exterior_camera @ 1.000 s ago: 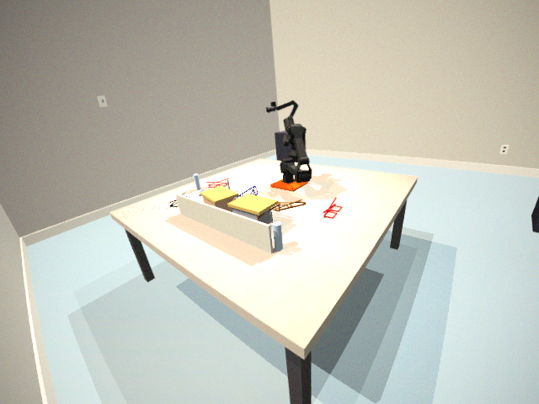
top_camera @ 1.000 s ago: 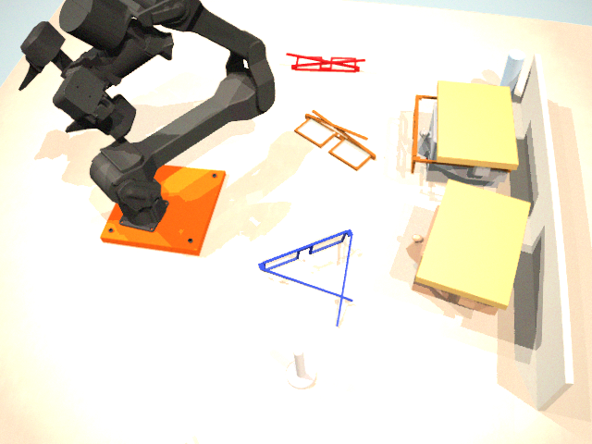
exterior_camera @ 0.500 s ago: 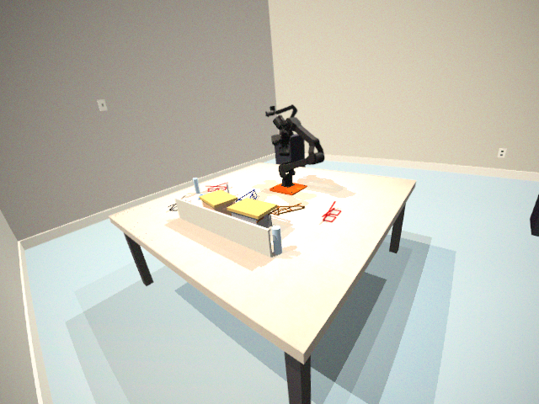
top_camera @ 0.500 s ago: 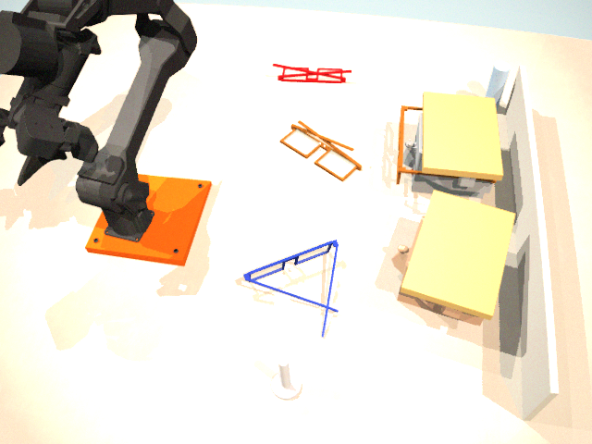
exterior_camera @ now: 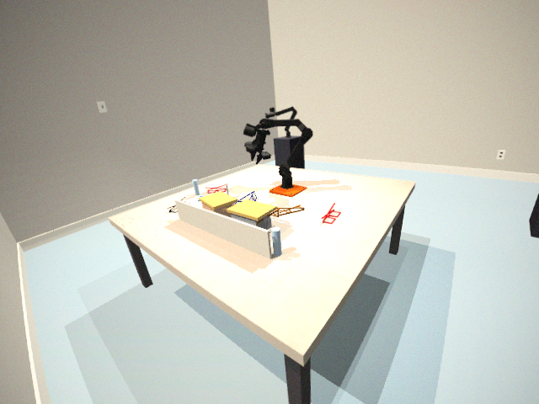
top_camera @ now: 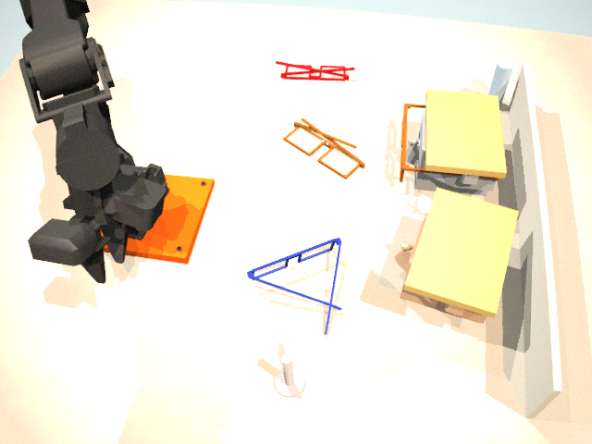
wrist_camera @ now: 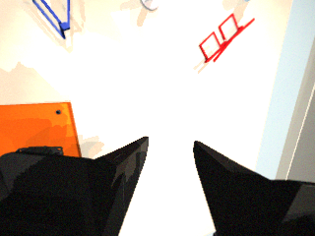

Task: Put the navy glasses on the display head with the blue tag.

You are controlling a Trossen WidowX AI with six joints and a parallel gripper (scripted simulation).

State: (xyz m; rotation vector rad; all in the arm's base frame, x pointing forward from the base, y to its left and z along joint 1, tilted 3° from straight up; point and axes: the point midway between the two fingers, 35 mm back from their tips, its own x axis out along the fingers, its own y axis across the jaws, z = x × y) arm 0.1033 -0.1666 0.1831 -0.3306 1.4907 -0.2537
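Now: the white post 220 mm ahead of my gripper tip, 10 mm to the right of it and 150 mm below it. The rest, counted from my gripper tip: display head (380 mm ahead, 200 mm to the left, 120 mm below); white wall panel (510 mm ahead, 320 mm to the left, 120 mm below).
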